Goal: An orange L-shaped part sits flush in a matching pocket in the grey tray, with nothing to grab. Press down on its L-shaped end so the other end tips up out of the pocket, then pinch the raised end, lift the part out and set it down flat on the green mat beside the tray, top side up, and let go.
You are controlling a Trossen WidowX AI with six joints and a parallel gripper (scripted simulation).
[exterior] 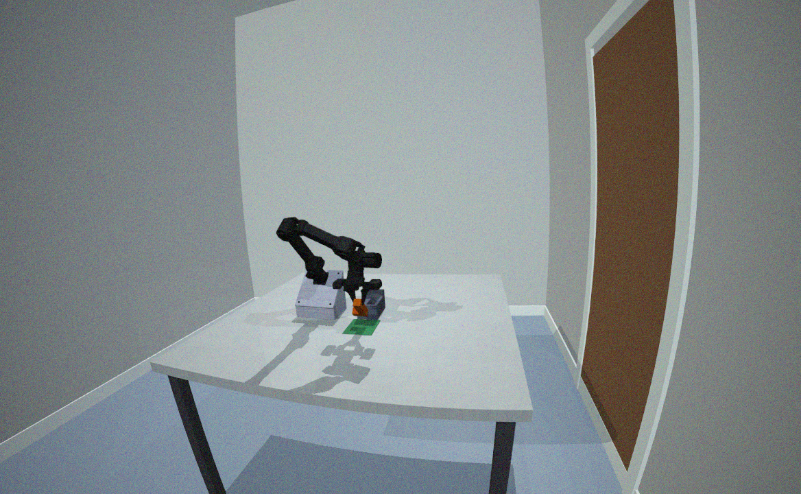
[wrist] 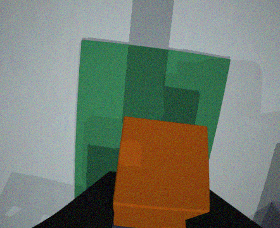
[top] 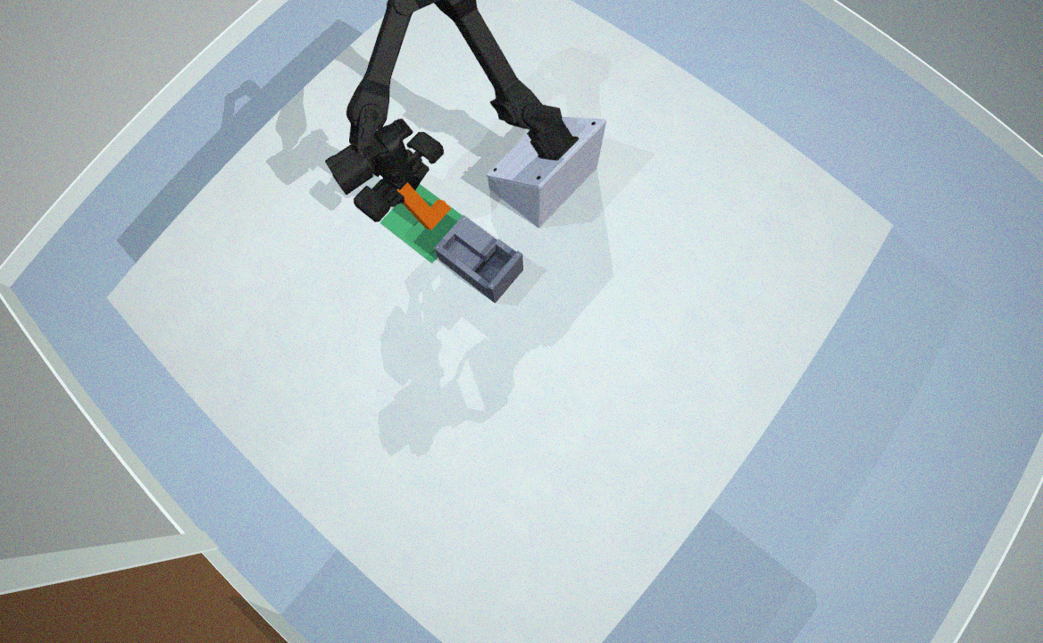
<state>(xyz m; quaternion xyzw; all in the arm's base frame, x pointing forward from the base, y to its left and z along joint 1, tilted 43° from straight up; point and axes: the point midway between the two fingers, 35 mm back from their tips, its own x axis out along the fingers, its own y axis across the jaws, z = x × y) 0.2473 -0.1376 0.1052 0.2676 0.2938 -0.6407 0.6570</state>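
My gripper tip is 120 mm above the green mat and 20 mm to the right of it. Round my gripper tip: orange L-shaped part 30 mm to the left, 30 mm below, 20 mm behind.
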